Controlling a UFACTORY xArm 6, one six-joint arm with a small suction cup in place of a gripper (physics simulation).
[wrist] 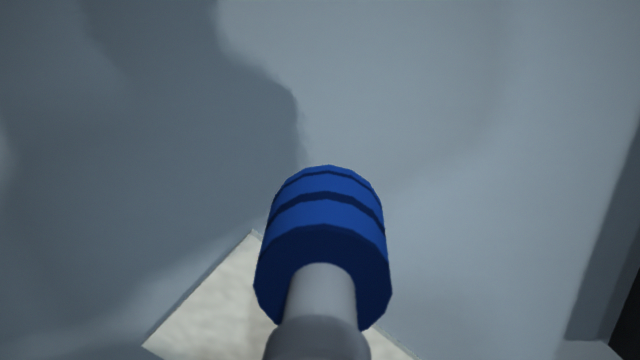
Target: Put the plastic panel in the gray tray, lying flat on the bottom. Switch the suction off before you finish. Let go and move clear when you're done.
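Places are measured from the arm's base along level axes (x ahead, y left, z up), in centimetres.
Pixels of known places: hand, its tool point: [326, 216].
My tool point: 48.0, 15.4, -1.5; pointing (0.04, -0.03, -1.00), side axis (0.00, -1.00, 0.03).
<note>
Behind a point stands the place of what it marks, as x, y, z.
The cream-white plastic panel [215, 310] @[38.0, 21.7, -8.3] lies on the pale blue-grey surface at the bottom of the wrist view, turned at an angle. One corner and parts of its edges show; the rest is hidden behind the blue cup and its rod or cut off by the frame. My suction cup [327, 175] is low over the surface, its tip past the panel's edge. Nothing shows held on it, and the panel appears apart from the tip. Of the gray tray, a small dark piece of outer wall [631, 327] @[38.2, -2.1, -8.1] shows at the lower right edge; its inside does not show.
A dark shadow band runs along the right side beside the tray's wall. The arm's broad soft shadow covers much of the left side of the surface.
</note>
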